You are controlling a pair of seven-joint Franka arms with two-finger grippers.
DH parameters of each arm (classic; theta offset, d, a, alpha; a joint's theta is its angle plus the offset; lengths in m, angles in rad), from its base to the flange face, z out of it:
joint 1: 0 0.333 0 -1.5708
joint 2: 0 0 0 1.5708
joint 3: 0 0.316 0.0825 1.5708
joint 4: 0 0 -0.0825 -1.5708
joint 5: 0 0.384 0 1.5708
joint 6: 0 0 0.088 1.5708
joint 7: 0 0.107 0 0
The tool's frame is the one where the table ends.
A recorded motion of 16 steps. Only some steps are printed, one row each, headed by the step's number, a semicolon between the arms.
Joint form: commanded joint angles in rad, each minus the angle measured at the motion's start. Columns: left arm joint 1, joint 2, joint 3, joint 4, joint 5, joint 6, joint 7; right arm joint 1, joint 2, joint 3, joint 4, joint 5, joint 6, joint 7.
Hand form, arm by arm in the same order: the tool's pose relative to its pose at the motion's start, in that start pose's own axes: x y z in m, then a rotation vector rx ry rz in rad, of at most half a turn. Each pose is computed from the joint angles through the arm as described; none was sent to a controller.
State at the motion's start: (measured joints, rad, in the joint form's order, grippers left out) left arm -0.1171 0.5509 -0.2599 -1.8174 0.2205 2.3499 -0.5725; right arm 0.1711 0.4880 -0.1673 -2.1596 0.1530 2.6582 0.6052
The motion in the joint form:
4: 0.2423 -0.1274 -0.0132 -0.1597 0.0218 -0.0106 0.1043; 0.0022 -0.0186 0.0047 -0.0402 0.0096 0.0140 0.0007
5: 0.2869 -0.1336 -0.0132 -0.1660 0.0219 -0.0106 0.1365; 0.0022 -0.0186 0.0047 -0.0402 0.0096 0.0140 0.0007
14: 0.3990 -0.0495 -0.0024 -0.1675 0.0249 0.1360 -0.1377; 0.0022 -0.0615 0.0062 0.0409 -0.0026 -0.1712 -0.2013
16: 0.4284 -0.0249 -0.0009 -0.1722 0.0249 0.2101 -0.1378; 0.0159 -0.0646 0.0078 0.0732 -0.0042 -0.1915 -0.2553
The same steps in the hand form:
4: 0.0036 -0.1453 -0.0101 0.0532 -0.0332 -0.0902; -0.0107 0.0060 0.0021 0.0003 -0.0105 0.0059
5: 0.0070 -0.1721 -0.0107 0.0543 -0.0358 -0.1018; -0.0107 0.0060 0.0021 0.0003 -0.0105 0.0059
14: 0.0210 -0.2397 0.0289 0.0039 0.0138 -0.4912; -0.0011 -0.0118 -0.0339 -0.0148 -0.0747 -0.2152
16: 0.0245 -0.2559 0.0389 -0.0253 0.0515 -0.5208; 0.0000 -0.0263 -0.0458 -0.0023 -0.0644 -0.2884

